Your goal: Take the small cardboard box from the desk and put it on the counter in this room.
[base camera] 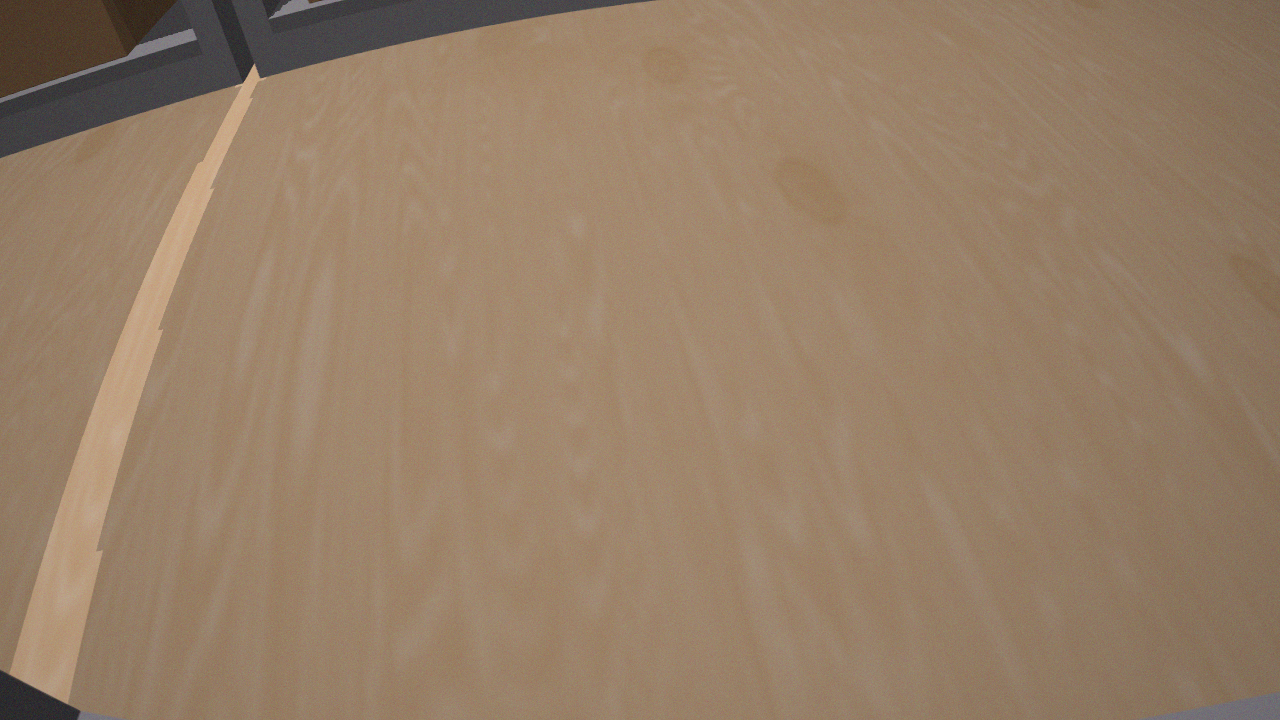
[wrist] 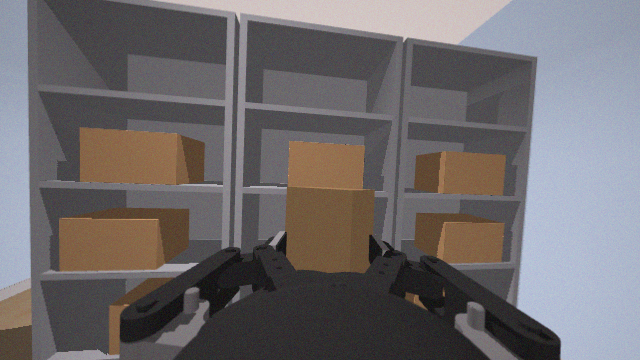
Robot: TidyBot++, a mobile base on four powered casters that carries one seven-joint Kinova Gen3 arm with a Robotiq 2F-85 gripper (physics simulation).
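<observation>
My gripper (wrist: 327,244) is shut on the small cardboard box (wrist: 319,230), a plain brown box that stands upright between the two black fingers in the wrist view. Its lower end is hidden behind the gripper's dark body. The box is held up in front of a grey shelf wall. Neither the gripper nor the held box shows in the base camera view. The desk and the counter do not show in either view.
Three grey shelf units (wrist: 228,150) (base camera: 402,28) stand side by side ahead. Cardboard boxes (wrist: 129,157) (wrist: 326,165) (wrist: 472,172) lie on their shelves. A blue wall (wrist: 590,175) is at the right. Wooden floor (base camera: 626,358) lies before the units, with a bright light strip at left.
</observation>
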